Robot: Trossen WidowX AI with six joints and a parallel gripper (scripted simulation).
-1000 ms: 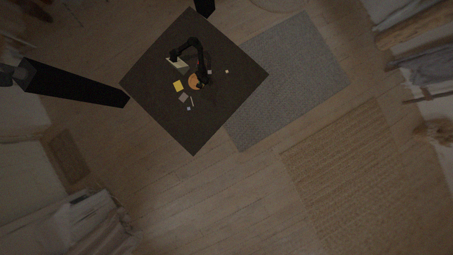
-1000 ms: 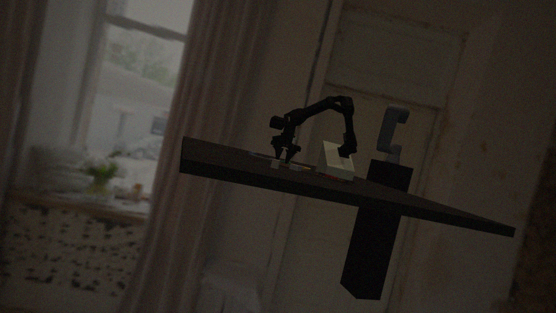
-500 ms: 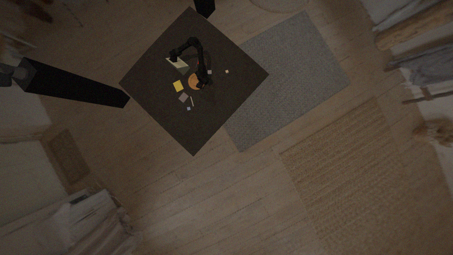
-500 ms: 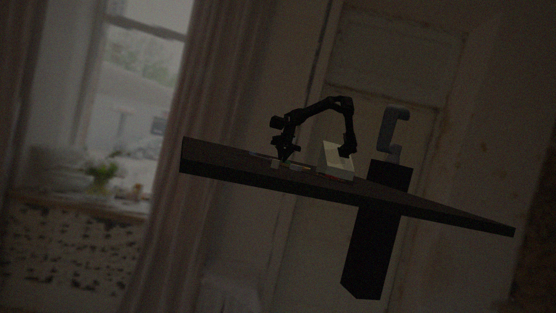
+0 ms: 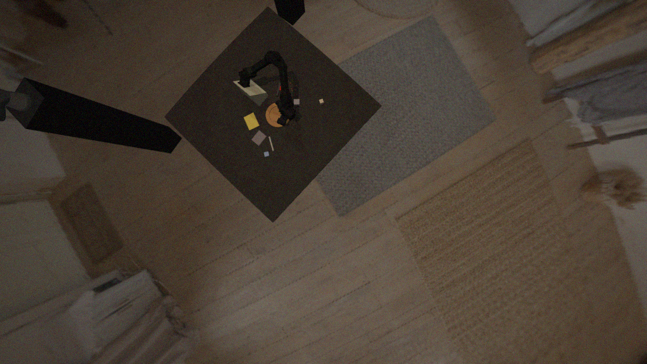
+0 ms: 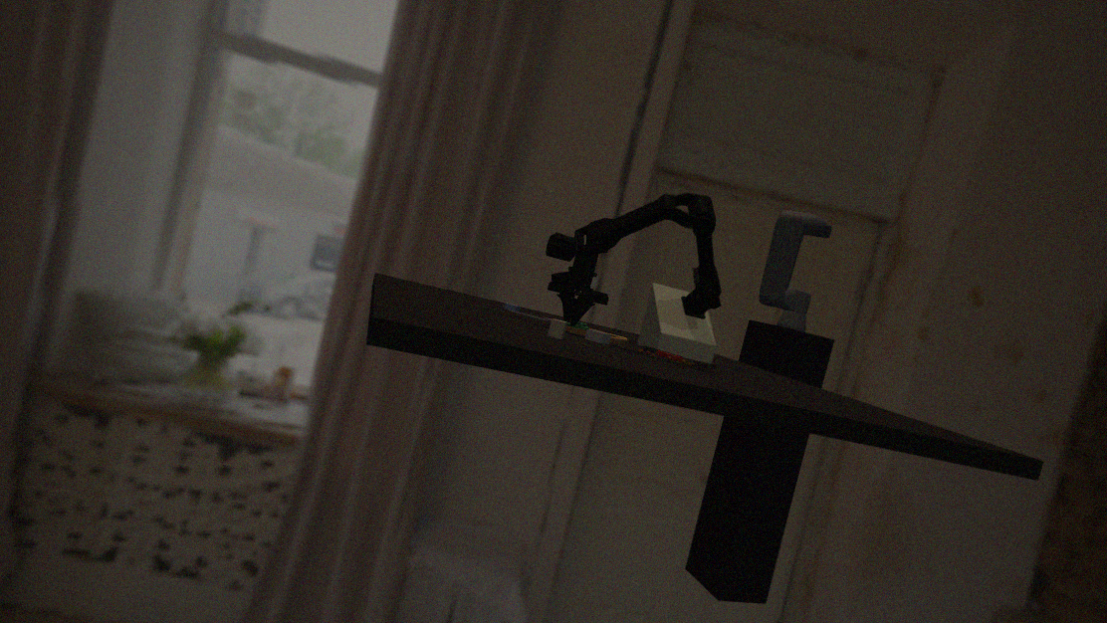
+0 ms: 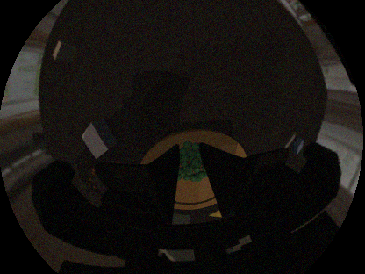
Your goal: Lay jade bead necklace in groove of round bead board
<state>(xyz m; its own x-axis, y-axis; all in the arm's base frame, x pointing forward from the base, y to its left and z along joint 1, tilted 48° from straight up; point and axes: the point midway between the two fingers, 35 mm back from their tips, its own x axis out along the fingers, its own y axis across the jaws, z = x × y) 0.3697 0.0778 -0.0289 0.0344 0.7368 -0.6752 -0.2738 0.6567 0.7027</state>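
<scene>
Right now my gripper tip is 80 mm past the round bead board, 30 mm to the left of it and 10 mm above it. Also, from my gripper tip: white stick (30 mm ahead, 250 mm to the right, 10 mm below); grey-white block (20 mm behind, 140 mm to the left); red item (210 mm behind, 150 mm to the left, 10 mm below).
</scene>
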